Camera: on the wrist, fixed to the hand. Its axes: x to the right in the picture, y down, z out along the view.
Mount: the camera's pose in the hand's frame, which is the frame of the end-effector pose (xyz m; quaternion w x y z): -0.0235 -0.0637 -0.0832 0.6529 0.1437 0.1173 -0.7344
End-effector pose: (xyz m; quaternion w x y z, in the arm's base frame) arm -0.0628 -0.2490 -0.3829 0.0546 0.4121 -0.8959 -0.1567
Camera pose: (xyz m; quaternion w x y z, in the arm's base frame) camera 0.0174 -0.2898 -0.3243 0.0336 -0.9532 0.2984 -0.0347
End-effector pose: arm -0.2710 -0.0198 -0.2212 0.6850 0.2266 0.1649 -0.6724
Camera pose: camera -0.3289 0.0448 -0.2845 0.0985 -0.2042 -0.2578 0.9392
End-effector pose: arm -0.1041 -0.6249 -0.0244 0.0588 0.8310 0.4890 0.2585
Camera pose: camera -0.2036 -0.6248 0.0160 0.0515 0.1616 0.9736 0.1528
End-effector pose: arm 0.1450 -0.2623 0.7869 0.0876 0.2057 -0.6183 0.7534
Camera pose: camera 0.1740 -0.1649 0.8216 0.6535 0.5126 -0.1341 0.5406
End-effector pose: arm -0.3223 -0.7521 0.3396 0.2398 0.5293 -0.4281 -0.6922
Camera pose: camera -0.2289 -0.7288 0.2920 0.3776 -0.7756 -0.0379 0.5044
